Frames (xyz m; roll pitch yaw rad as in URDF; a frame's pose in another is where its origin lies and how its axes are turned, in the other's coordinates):
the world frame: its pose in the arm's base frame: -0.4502 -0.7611 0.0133 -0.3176 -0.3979 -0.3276
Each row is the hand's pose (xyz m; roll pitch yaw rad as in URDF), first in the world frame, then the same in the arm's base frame.
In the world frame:
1: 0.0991 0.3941 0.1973 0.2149 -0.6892 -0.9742
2: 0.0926 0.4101 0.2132 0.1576 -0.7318 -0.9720
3: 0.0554 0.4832 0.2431 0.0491 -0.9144 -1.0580
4: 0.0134 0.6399 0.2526 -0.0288 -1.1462 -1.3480
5: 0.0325 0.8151 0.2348 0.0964 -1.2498 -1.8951
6: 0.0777 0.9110 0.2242 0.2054 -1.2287 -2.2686
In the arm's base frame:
1: -0.2470 -0.3697 0.1110 0.6052 -1.1402 -1.6850
2: -0.2499 -0.3474 0.1178 0.5847 -1.1800 -1.7236
3: -0.2591 -0.2611 0.1086 0.8641 -1.2975 -2.1991
4: -0.2322 -0.1098 0.0555 1.4566 -1.2499 3.1270
5: -0.1375 0.0279 -0.0031 1.3821 -1.0720 2.7884
6: -0.0551 0.0926 -0.0225 1.1893 -0.9536 2.7275

